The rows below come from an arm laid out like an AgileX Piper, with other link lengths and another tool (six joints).
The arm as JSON. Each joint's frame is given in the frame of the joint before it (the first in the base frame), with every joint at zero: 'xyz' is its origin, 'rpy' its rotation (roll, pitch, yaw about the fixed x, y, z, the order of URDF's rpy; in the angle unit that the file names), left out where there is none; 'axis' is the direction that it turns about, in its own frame. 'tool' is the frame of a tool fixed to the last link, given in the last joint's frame.
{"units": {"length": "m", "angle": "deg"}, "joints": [
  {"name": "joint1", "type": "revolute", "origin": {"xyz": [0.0, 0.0, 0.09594]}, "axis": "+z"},
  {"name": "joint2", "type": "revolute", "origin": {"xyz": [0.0, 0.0, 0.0]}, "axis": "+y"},
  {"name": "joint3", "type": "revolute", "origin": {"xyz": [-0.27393, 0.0, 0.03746]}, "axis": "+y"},
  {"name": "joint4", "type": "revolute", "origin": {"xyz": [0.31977, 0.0, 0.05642]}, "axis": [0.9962, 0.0, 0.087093]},
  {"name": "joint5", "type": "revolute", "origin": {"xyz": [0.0, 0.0, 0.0]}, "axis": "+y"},
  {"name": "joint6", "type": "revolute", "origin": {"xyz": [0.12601, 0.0, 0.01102]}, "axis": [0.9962, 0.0, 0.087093]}
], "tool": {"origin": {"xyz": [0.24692, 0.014, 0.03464], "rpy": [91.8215, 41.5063, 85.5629]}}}
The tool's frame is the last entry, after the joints.
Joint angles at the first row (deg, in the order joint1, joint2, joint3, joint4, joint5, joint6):
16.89, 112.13, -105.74, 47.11, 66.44, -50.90
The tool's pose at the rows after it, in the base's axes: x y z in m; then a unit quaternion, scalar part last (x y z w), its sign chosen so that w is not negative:
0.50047 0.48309 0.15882 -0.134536 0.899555 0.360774 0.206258
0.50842 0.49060 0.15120 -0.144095 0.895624 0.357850 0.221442
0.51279 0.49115 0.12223 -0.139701 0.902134 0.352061 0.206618
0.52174 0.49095 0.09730 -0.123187 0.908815 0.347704 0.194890
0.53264 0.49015 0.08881 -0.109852 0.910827 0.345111 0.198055
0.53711 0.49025 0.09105 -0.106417 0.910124 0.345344 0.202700
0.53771 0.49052 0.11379 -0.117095 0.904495 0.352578 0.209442
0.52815 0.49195 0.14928 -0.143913 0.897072 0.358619 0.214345
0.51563 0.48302 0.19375 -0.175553 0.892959 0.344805 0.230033
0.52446 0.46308 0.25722 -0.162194 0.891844 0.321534 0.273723
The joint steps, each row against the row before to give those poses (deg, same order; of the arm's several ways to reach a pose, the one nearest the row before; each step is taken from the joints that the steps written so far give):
4.83, 0.26, -0.51, 3.32, -6.81, -10.23
0.73, 1.18, 0.00, 0.40, -2.27, -2.48
0.00, 2.58, 0.00, 0.00, -0.44, -0.43
0.00, 2.35, 0.00, 0.00, -1.30, 0.77
0.00, 0.95, 0.00, 0.00, -1.70, 0.50
0.00, 0.09, -0.27, 0.00, -0.54, 0.18
-0.54, 0.00, -2.96, 0.00, 2.27, 0.21
-0.38, 0.00, -5.54, -1.01, 4.91, 1.09
-0.13, -1.17, -7.18, -3.93, 6.01, 2.93
-0.01, -2.26, -8.27, -6.20, 3.00, 7.29

